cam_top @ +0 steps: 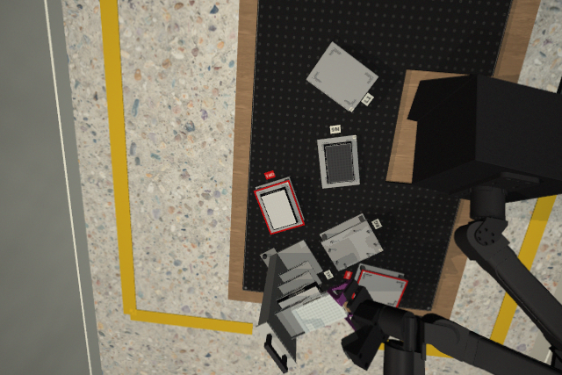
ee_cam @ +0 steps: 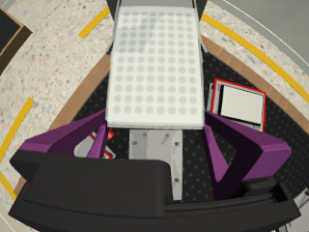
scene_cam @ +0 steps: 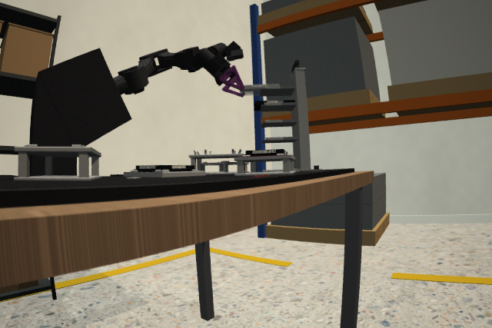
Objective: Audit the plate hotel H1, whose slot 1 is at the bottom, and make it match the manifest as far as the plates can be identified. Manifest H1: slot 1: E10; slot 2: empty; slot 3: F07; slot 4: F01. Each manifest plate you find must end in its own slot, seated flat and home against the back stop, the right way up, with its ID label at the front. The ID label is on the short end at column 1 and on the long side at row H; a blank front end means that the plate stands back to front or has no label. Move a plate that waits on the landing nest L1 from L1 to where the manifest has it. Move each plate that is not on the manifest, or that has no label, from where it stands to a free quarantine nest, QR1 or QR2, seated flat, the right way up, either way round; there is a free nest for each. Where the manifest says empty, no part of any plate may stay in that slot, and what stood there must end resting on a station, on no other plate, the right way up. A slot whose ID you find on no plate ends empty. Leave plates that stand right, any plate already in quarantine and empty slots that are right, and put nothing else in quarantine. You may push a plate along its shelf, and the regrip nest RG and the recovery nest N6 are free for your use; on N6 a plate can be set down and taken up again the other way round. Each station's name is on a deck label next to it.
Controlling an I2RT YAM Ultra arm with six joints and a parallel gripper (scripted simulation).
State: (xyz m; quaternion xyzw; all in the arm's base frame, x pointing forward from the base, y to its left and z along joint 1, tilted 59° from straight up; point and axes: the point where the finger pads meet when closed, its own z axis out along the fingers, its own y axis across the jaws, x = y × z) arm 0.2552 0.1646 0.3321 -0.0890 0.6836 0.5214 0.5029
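Now: hand 4 cm to the right of the white well plate and 4 cm short of it. Also, from my hand: regrip nest RG: 21 cm below, 6 cm behind, 5 cm to the right; then H1 deck label: 26 cm below, 11 cm to the left, 2 cm behind; then plate hotel H1: 14 cm ahead, 12 cm to the left, 11 cm below.
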